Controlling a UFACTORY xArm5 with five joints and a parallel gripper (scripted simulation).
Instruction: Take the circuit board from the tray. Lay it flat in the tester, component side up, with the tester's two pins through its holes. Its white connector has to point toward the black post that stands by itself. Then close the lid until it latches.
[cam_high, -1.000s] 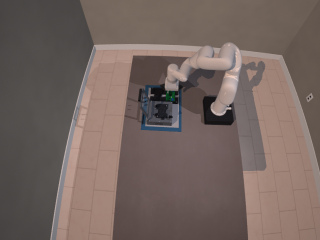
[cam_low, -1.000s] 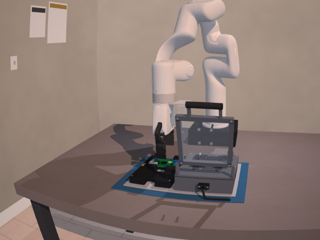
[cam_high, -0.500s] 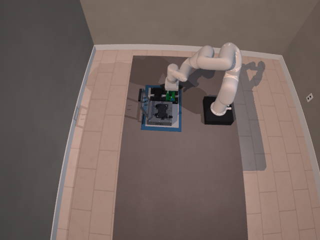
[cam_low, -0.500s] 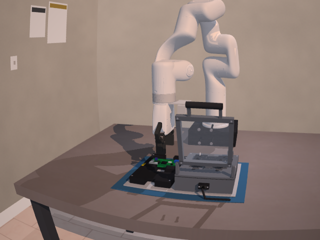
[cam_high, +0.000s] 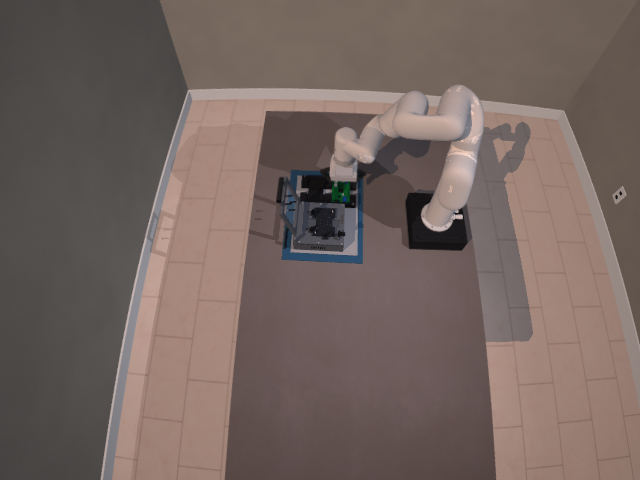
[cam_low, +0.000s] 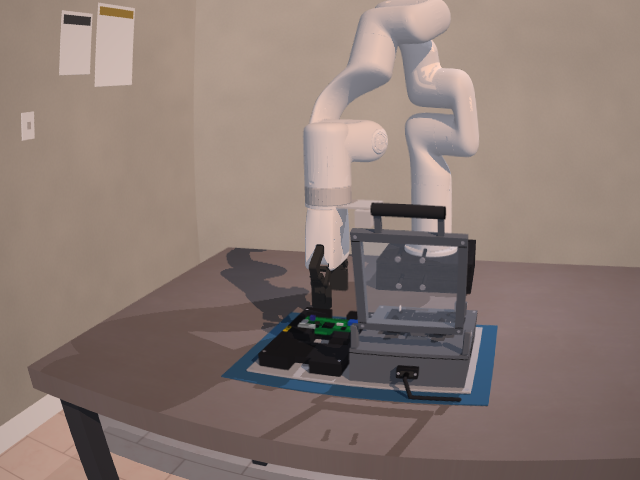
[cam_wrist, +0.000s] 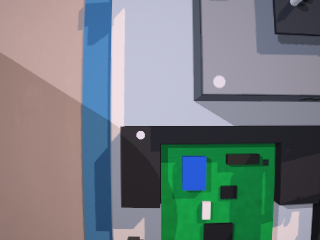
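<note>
My hand is 6 cm above the green circuit board. From my hand the other things lie so: clear lid (19 cm ahead, 16 cm to the left, 10 cm above); then nest (17 cm to the left, 8 cm ahead, 1 cm below).
</note>
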